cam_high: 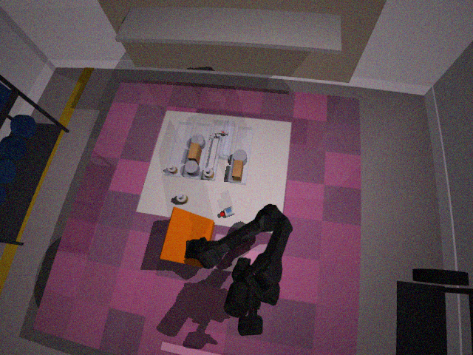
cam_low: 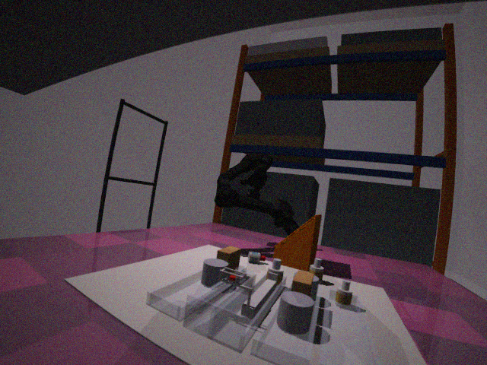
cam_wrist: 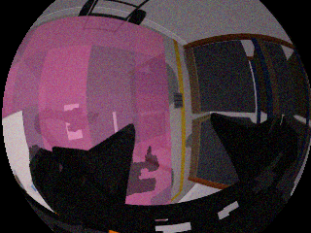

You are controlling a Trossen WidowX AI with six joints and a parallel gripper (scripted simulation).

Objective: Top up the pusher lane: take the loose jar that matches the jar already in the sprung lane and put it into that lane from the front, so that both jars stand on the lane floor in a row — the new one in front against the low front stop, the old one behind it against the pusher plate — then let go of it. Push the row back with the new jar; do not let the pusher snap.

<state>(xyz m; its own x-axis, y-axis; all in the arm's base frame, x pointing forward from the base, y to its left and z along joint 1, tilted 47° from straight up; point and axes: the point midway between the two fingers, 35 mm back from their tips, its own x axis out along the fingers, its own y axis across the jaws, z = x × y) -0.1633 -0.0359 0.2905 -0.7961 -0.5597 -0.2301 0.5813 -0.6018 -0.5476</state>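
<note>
My gripper tip is 570 mm short of the small jar, 390 mm to the right of it and 190 mm above it.
</note>
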